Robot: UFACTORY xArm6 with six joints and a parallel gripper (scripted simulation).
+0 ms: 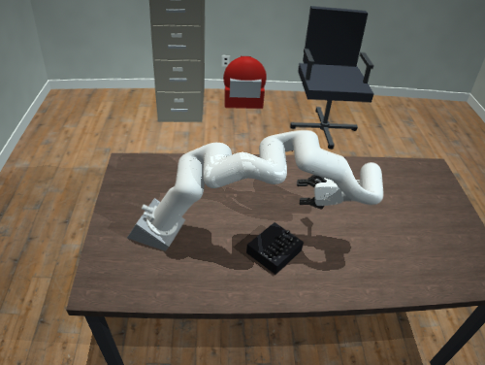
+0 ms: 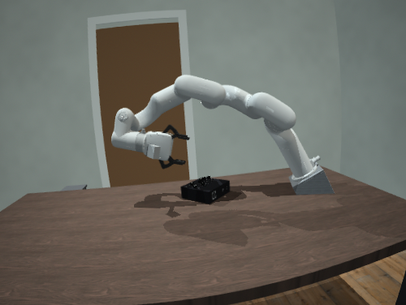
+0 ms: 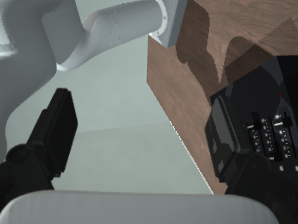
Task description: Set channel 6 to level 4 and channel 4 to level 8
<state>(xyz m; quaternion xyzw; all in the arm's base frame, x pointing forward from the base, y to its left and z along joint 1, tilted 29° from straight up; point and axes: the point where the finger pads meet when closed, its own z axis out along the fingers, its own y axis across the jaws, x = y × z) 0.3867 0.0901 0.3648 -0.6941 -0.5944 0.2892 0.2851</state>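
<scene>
The channel 4 fader cap lies 160 mm below my hand, 120 mm to the right of it and 60 mm behind it. Round my hand: channel 6 cap 160 mm below, 90 mm to the right, 20 mm behind; master cap 160 mm below, 50 mm to the right, 30 mm behind; channel 5 cap 160 mm below, 80 mm to the right, 70 mm behind.
</scene>
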